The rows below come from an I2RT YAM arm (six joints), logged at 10 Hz.
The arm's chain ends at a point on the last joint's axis. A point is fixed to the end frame.
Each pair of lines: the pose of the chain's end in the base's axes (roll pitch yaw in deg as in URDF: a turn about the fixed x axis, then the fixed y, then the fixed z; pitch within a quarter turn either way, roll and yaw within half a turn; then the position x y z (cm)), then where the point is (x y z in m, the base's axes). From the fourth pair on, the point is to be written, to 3 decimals.
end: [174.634 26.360 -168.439 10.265 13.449 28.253]
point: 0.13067 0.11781 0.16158
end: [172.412 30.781 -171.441 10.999 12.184 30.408]
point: 0.14594 0.10973 0.18470
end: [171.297 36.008 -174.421 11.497 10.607 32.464]
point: 0.16089 0.09549 0.20857
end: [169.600 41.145 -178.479 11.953 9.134 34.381]
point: 0.175 0.081 0.232
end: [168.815 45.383 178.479 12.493 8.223 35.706]
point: 0.188 0.071 0.249
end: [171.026 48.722 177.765 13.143 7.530 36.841]
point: 0.200 0.058 0.265
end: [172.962 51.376 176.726 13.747 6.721 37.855]
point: 0.210 0.045 0.279
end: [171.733 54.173 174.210 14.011 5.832 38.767]
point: 0.217 0.035 0.291
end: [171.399 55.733 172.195 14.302 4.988 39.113]
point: 0.221 0.024 0.297
